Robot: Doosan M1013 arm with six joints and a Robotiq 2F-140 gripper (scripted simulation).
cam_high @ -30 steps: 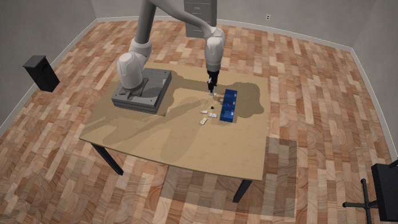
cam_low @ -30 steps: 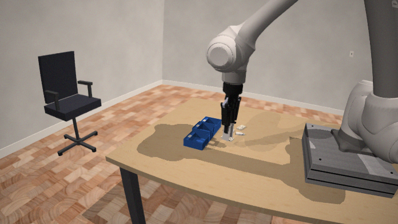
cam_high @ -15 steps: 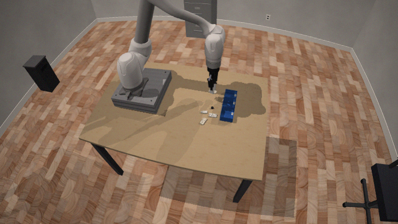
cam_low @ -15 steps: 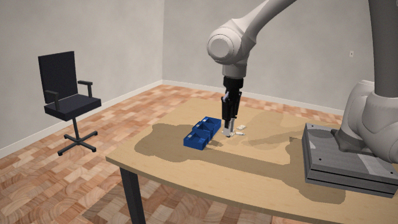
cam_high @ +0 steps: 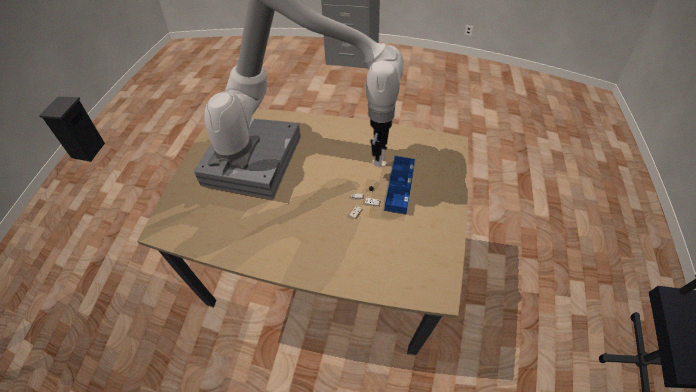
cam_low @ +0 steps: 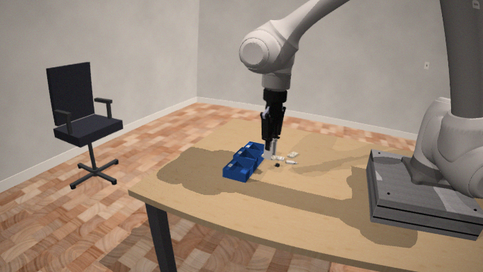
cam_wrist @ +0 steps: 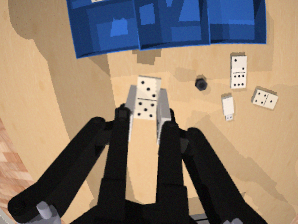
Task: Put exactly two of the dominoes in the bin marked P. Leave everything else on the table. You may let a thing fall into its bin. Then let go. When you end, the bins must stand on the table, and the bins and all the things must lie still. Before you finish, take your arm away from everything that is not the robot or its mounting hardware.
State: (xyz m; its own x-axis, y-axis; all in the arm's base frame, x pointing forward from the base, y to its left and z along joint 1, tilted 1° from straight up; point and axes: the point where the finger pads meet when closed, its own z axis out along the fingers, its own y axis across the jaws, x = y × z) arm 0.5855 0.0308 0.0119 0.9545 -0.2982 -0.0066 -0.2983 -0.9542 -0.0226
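Right now the blue bin block is 9 cm ahead of my hand, 8 cm below it and 4 cm to the right of it. Round my hand: white usb stick 12 cm to the right, 10 cm below, 7 cm behind; small black nut 10 cm below, 8 cm to the right, 2 cm behind; domino 3 cm below.
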